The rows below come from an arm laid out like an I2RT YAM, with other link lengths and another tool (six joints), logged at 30 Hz.
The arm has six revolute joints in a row. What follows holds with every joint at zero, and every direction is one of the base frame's.
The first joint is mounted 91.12 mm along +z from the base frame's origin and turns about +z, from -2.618 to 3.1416 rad.
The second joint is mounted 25.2 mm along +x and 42.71 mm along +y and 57.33 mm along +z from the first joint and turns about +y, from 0 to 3.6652 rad.
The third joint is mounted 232.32 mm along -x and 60.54 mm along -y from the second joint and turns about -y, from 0 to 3.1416 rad.
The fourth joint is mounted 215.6 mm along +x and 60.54 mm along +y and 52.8 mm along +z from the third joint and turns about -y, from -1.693 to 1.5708 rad.
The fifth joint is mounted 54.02 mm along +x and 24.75 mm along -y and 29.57 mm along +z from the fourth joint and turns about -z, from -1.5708 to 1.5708 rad.
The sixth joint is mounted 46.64 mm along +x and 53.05 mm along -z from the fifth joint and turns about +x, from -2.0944 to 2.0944 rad.
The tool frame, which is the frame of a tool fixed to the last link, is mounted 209 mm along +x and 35 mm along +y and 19 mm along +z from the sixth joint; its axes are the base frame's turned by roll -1.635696, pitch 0.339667 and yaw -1.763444 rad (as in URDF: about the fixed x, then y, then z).
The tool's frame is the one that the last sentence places.
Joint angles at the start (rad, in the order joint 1, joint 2, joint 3, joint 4, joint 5, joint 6): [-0.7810, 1.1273, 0.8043, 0.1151, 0.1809, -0.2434]
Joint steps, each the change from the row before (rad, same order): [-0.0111, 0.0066, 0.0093, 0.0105, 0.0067, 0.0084]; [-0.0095, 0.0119, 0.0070, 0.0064, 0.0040, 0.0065]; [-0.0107, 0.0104, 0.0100, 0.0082, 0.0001, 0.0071]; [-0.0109, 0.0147, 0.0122, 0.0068, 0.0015, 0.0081]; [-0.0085, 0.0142, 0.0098, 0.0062, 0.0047, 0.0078]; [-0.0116, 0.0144, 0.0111, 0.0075, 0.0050, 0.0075]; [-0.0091, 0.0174, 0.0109, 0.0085, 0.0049, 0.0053]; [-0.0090, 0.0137, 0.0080, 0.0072, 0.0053, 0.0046]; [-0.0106, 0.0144, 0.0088, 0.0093, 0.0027, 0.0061]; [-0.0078, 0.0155, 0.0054, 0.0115, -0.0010, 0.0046]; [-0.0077, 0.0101, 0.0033, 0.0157, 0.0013, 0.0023]
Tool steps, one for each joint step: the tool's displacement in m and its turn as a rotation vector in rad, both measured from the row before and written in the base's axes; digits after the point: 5 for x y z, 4 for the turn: [-0.00305, -0.00660, 0.00559, -0.0057, -0.0152, -0.0193]; [-0.00205, -0.00564, 0.00078, 0.0019, -0.0058, -0.0147]; [-0.00161, -0.00551, 0.00354, -0.0019, -0.0113, -0.0121]; [-0.00162, -0.00629, 0.00242, 0.0009, -0.0095, -0.0138]; [-0.00174, -0.00583, 0.00115, 0.0021, -0.0072, -0.0145]; [-0.00280, -0.00701, 0.00208, 0.0000, -0.0085, -0.0178]; [-0.00172, -0.00651, 0.00082, 0.0005, -0.0052, -0.0148]; [-0.00238, -0.00591, 0.00047, 0.0004, -0.0043, -0.0150]; [-0.00233, -0.00623, 0.00123, -0.0003, -0.0074, -0.0143]; [-0.00061, -0.00478, -0.00050, 0.0011, -0.0051, -0.0076]; [-0.00151, -0.00457, 0.00202, -0.0060, -0.0075, -0.0093]
